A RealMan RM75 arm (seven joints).
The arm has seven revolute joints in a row. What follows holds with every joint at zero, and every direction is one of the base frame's. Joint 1 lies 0.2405 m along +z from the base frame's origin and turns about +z. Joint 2 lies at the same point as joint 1 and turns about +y. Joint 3 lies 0.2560 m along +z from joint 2 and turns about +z. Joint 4 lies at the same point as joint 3 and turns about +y. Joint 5 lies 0.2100 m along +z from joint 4 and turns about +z. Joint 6 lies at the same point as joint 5 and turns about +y. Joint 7 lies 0.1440 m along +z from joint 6 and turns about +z. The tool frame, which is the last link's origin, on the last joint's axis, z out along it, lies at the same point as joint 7; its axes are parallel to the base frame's.
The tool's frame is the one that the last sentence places.
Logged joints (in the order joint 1, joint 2, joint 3, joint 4, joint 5, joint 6, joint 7), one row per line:
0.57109 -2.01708 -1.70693 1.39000 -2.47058 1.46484 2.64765
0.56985 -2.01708 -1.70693 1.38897 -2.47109 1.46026 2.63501
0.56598 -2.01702 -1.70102 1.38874 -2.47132 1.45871 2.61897
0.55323 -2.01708 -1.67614 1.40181 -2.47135 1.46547 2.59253
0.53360 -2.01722 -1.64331 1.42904 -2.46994 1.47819 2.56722
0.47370 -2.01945 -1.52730 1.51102 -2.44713 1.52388 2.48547
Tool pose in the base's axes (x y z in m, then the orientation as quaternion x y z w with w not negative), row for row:
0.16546 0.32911 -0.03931 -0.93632 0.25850 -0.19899 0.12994
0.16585 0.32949 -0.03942 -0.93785 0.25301 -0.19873 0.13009
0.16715 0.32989 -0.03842 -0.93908 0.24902 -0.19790 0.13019
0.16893 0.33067 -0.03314 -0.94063 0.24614 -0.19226 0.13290
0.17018 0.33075 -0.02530 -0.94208 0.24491 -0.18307 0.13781
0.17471 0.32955 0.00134 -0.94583 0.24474 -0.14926 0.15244
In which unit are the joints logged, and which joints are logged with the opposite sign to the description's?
The joints are logged in radians. Opposite sign: joint 2, joint 4, joint 6.
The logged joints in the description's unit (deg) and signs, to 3 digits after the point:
32.721 115.570 -97.800 -79.641 -141.554 -83.929 151.699
32.650 115.570 -97.800 -79.582 -141.583 -83.667 150.975
32.428 115.567 -97.461 -79.569 -141.596 -83.578 150.056
31.698 115.570 -96.036 -80.318 -141.598 -83.965 148.541
30.573 115.578 -94.155 -81.878 -141.517 -84.694 147.091
27.141 115.706 -87.508 -86.575 -140.210 -87.312 142.407

